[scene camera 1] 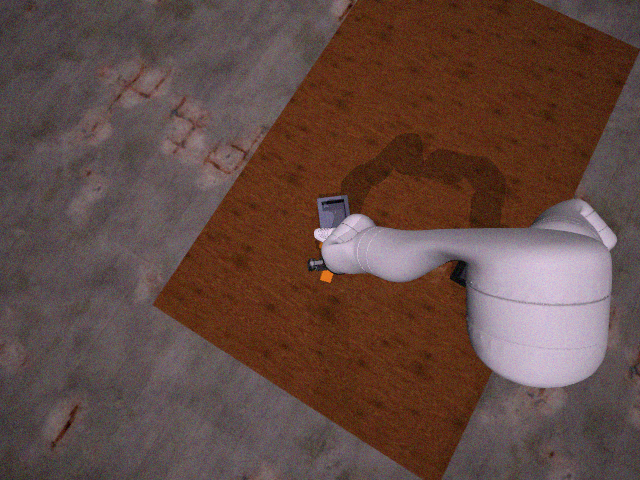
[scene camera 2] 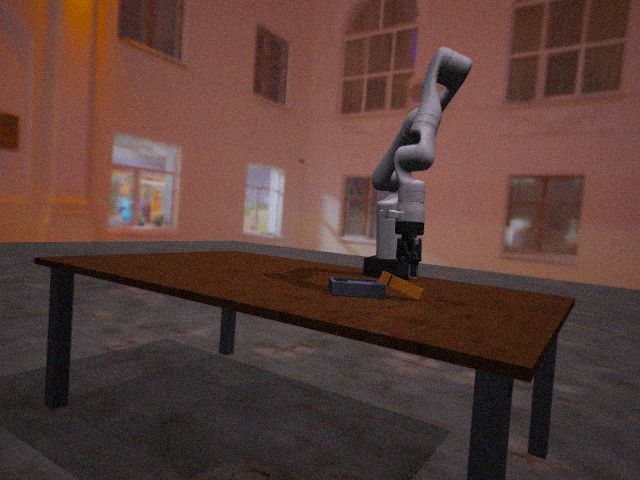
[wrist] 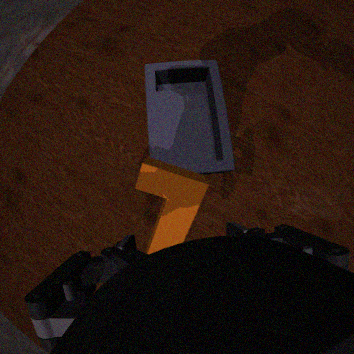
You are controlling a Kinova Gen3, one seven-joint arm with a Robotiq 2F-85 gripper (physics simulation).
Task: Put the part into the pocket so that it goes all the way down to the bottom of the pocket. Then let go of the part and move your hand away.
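Pixels of known places: gripper, fingertip midpoint: (scene camera 2: pixel 406 277) (wrist: pixel 181 239); arm's base, link origin: (scene camera 2: pixel 389 257).
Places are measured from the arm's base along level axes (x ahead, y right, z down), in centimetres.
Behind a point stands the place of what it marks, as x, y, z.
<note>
An orange L-shaped part (scene camera 1: pixel 326 276) @(35.3, -28.0, 3.7) (scene camera 2: pixel 403 287) @(37.9, -24.9, 4.0) (wrist: pixel 173 201) @(37.8, -21.9, 1.3) lies on the wooden table (scene camera 1: pixel 413 77) @(48.3, 41.7, 7.2) (scene camera 2: pixel 207 278) @(60.7, 25.5, 7.1). Its wider end rests against the near end of a grey-blue pocket block (scene camera 1: pixel 333 197) @(46.5, -8.0, 3.6) (scene camera 2: pixel 356 289) @(46.0, -15.8, 5.2) (wrist: pixel 182 64) @(46.3, -8.4, 3.5). In the side view the part looks tilted, with that end raised. The pocket is empty. My gripper (scene camera 2: pixel 408 270) @(35.1, -24.3, 1.6) (wrist: pixel 181 239) @(35.1, -24.3, 1.6) is open and empty. It points straight down, low over the part's long leg. In the top view my wrist hides most of the part and the gripper.
My arm's dark base (scene camera 2: pixel 379 266) @(6.5, 0.0, 3.0) (scene camera 1: pixel 457 273) @(6.0, -7.1, 3.1) stands on the table behind the block. The table's left edge runs near the block in the top view. Beyond it is grey floor (scene camera 1: pixel 103 258).
</note>
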